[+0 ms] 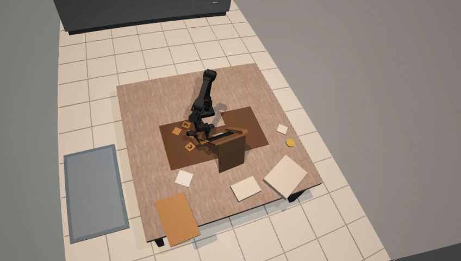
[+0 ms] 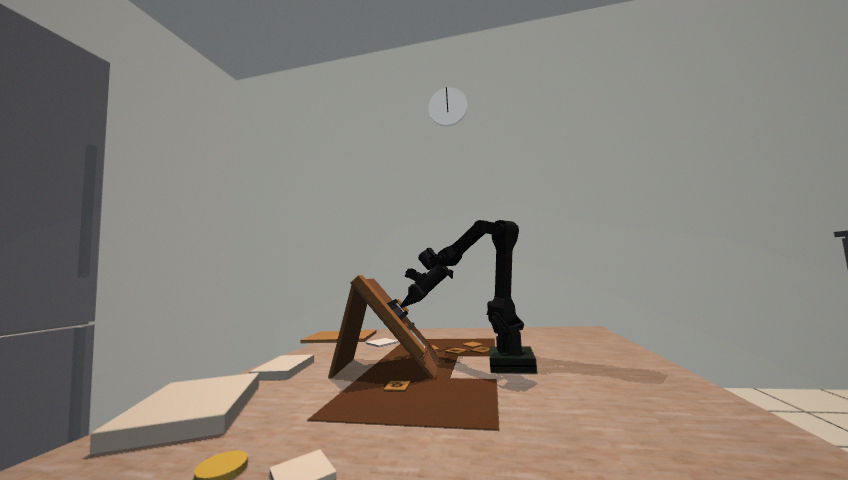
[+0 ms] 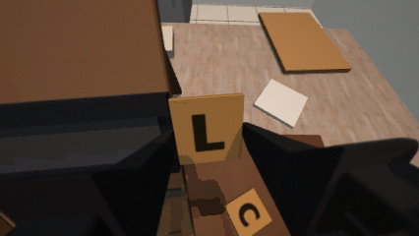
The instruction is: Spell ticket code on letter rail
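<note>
The white ticket lies 15 cm to the left of my gripper tip, 9 cm below it and 6 cm behind it. The rest, counted from my gripper tip: c tile 17 cm below, 9 cm behind, 6 cm to the right; cream slab 37 cm ahead, 16 cm below, 15 cm to the left; orange panel 35 cm to the right, 35 cm ahead, 17 cm below.
</note>
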